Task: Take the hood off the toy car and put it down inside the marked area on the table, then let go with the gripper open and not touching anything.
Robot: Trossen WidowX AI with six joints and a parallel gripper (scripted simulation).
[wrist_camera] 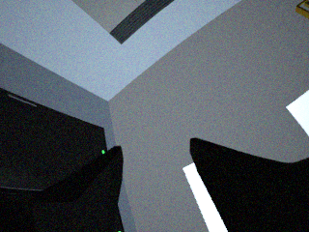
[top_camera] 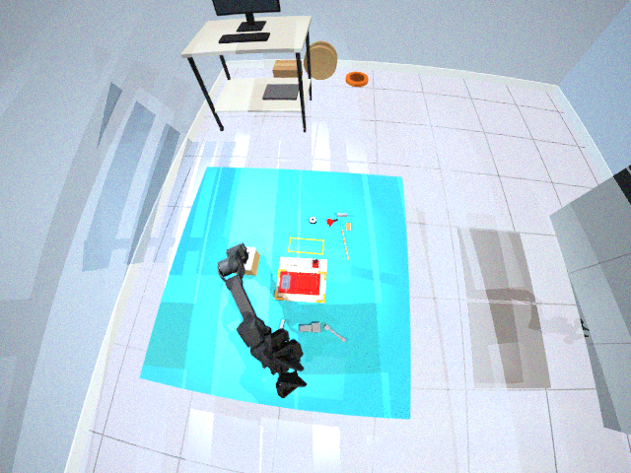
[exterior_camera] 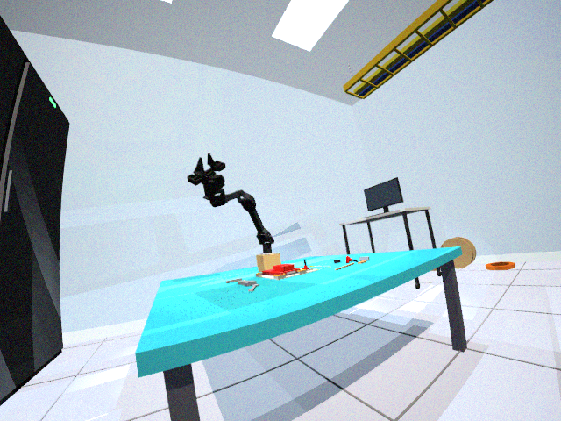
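Right now my gripper tip is 70 mm past the hood, 350 mm to the right of it and 520 mm above it. Also, from my gripper tip: black wheel (90 mm behind, 710 mm to the left, 560 mm below).
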